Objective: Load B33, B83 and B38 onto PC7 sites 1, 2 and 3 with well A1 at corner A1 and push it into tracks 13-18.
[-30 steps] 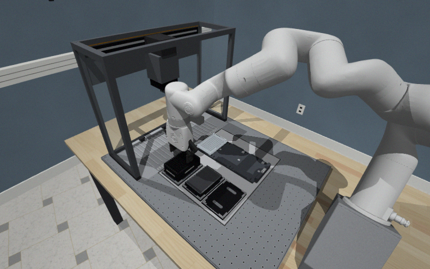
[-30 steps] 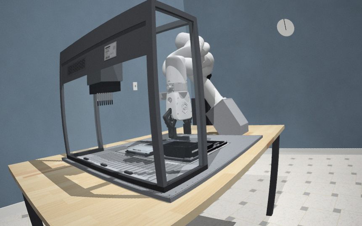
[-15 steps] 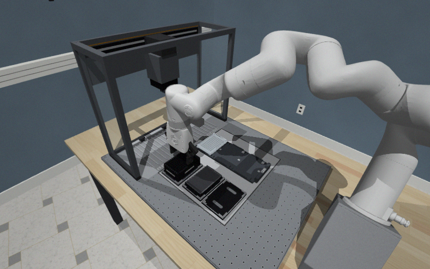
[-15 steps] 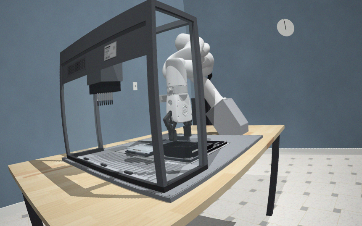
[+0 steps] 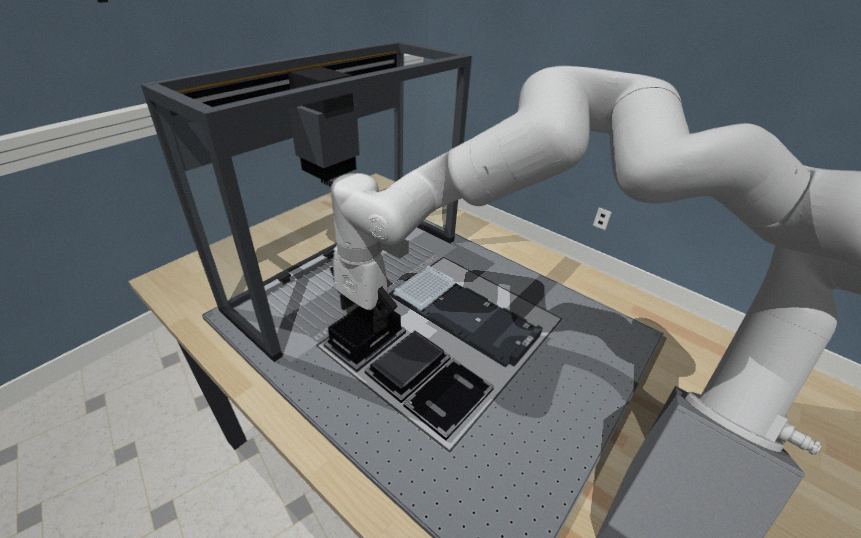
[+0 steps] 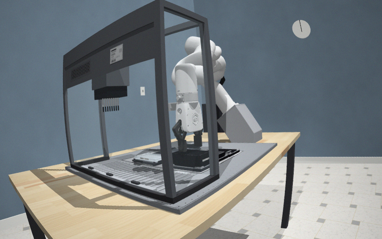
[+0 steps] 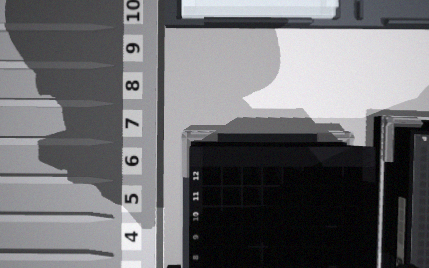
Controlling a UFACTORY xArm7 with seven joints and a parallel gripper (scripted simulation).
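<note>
My gripper is now 7 cm above the nest S3. Round my hand: nest S1 (21 cm behind, 4 cm to the right, 7 cm below); 96-well plate B38 (4 cm ahead, 19 cm to the right, 6 cm below); white corner mark (14 cm behind, 10 cm to the right, 6 cm below).
</note>
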